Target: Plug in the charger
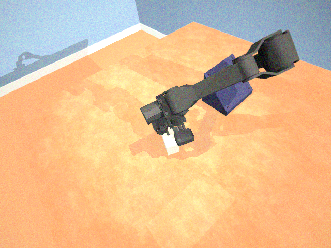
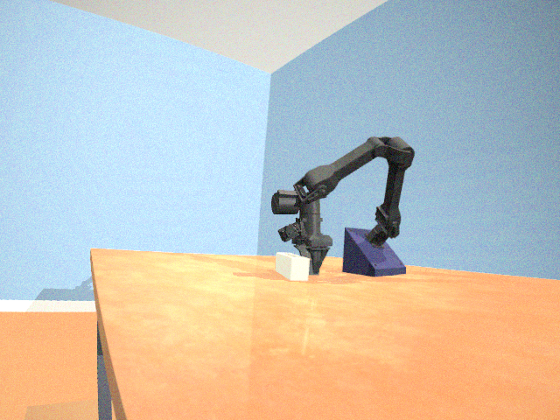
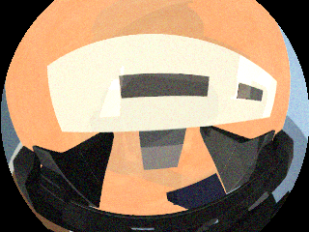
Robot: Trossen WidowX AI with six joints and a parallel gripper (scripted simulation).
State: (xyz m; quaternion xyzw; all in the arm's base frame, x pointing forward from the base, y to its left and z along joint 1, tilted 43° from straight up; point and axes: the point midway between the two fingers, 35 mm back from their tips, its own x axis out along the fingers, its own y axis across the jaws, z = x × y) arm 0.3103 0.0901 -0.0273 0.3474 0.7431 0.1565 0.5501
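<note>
Now: gripper tip 2 cm short of the dark grey charger, 1 cm to the left of it and 1 cm below it.
</note>
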